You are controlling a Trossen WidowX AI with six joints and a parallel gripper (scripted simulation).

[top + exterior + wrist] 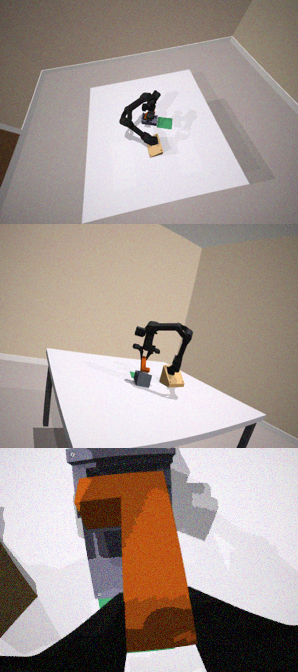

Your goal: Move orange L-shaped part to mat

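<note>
My gripper tip is now 170 mm above the green mat, 120 mm to the left of it and 60 mm past it. The rest, counted from my gripper tip: orange L-shaped part (40 mm to the left, 30 mm below).
</note>
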